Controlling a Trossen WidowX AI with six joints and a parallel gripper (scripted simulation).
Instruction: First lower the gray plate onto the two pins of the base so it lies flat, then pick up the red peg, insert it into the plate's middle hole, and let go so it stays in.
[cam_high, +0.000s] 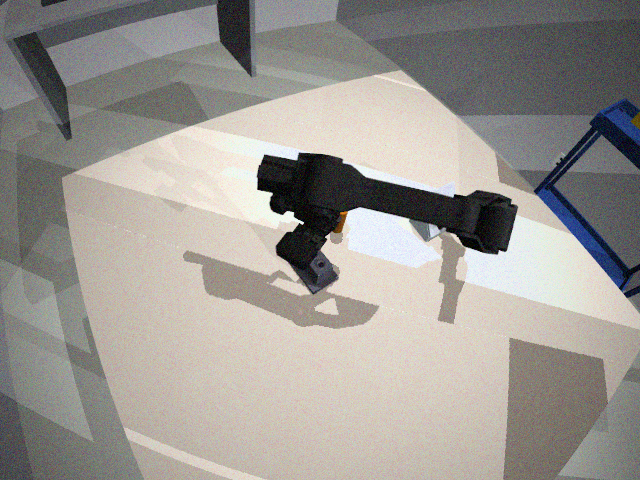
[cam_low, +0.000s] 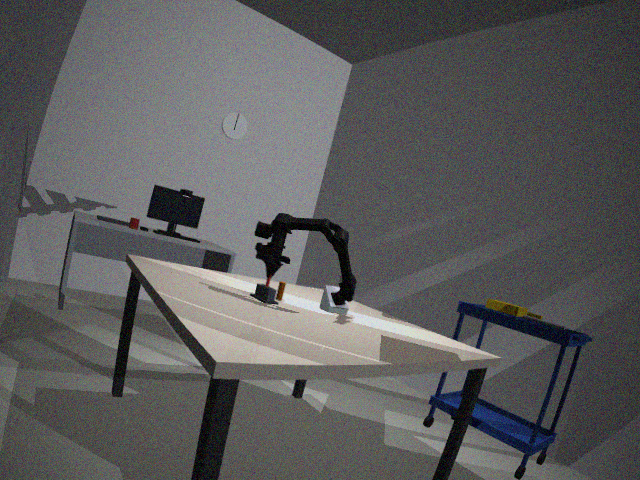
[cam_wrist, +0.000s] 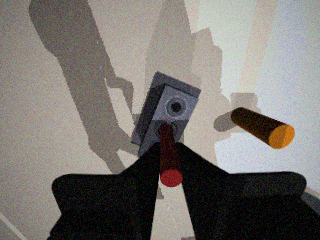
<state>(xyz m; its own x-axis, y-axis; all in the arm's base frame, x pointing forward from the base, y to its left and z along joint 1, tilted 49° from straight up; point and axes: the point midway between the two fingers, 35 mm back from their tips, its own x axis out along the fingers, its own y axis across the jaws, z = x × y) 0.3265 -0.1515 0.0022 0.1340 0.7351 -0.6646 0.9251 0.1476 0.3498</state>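
Now: gripper tip right at the red peg. Round my gripper tip: gray plate (50 mm below); then orange cylinder (110 mm behind, 60 mm below, 40 mm to the right); then base (90 mm below).
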